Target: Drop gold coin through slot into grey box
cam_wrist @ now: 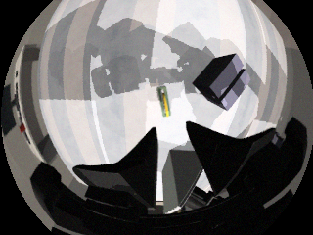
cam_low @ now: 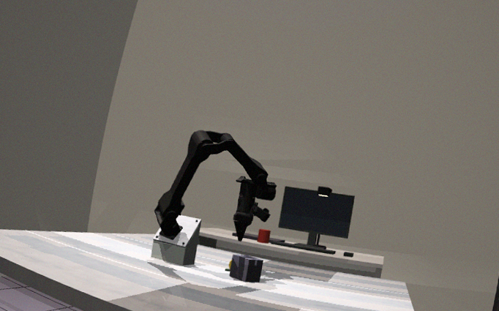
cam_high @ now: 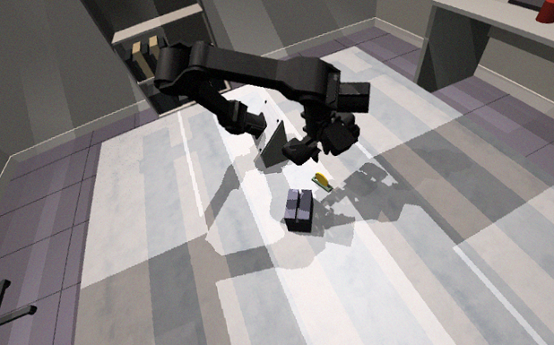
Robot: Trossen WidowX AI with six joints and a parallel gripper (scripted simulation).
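Now: the gold coin 9 cm below my gripper tip.
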